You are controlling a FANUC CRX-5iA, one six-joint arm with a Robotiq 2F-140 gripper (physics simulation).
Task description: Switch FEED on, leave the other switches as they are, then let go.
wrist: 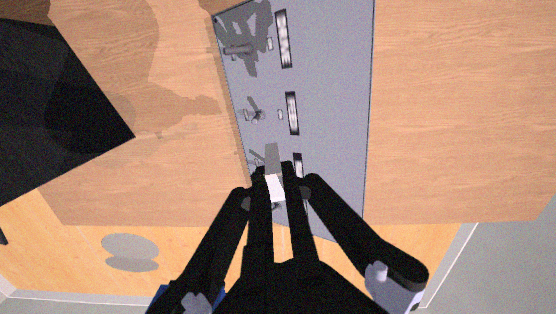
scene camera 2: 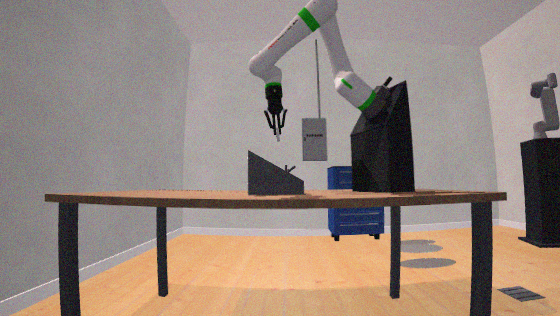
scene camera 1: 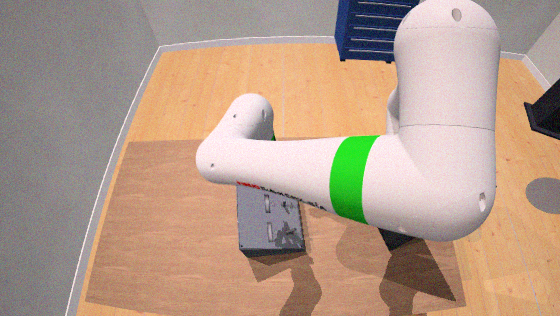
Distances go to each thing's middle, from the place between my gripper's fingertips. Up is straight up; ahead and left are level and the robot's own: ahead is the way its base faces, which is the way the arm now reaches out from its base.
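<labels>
Taking the grey sloped switch panel (scene camera 1: 262, 219) as my reference, I find my hand 3 cm to the left of it, 6 cm short of it and 19 cm above it.
</labels>
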